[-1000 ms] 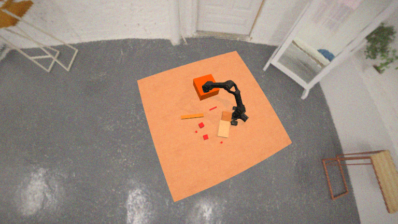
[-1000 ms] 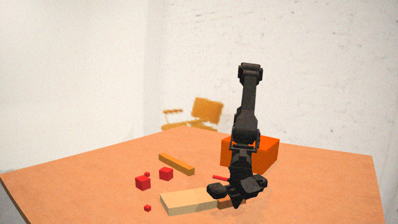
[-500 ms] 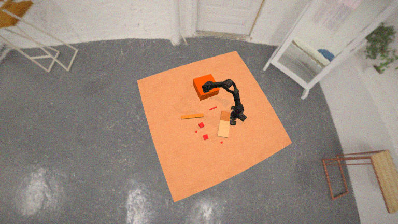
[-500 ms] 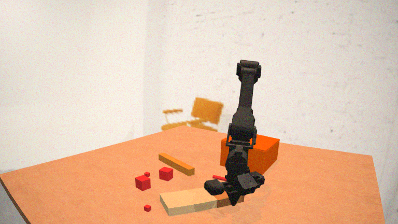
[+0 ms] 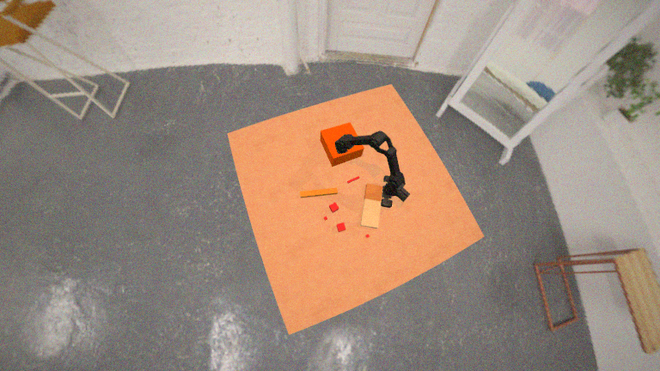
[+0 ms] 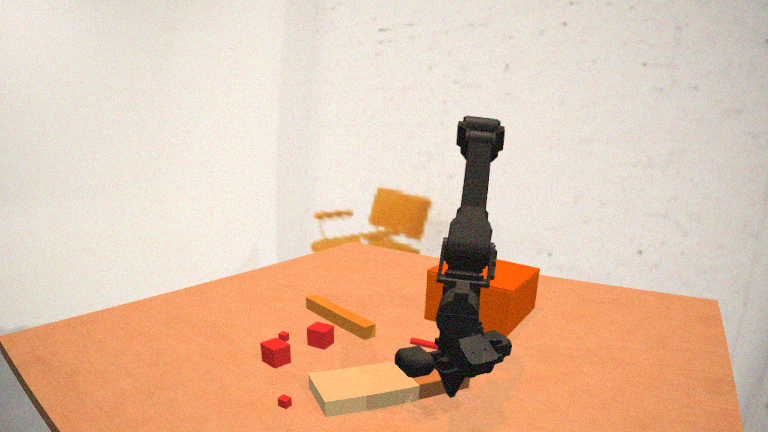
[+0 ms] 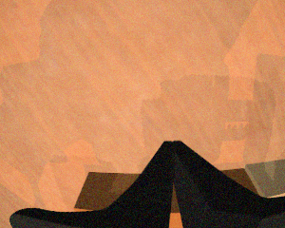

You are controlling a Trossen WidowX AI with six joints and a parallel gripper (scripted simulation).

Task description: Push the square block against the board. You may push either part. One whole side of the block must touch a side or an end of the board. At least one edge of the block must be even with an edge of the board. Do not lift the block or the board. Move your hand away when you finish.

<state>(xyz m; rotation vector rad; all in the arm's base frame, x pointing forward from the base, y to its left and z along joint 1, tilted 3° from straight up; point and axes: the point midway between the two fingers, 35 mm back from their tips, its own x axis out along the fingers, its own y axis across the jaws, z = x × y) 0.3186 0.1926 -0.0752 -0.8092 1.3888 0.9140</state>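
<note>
My gripper tip is now 3 cm past the square block, 6 cm to the left of it and 1 cm below it. The rest, counted from my gripper tip: long orange bar (12 cm behind, 38 cm to the right, 1 cm above); board (8 cm ahead, 12 cm to the right, 1 cm above); thin red stick (15 cm behind, 15 cm to the right).
</note>
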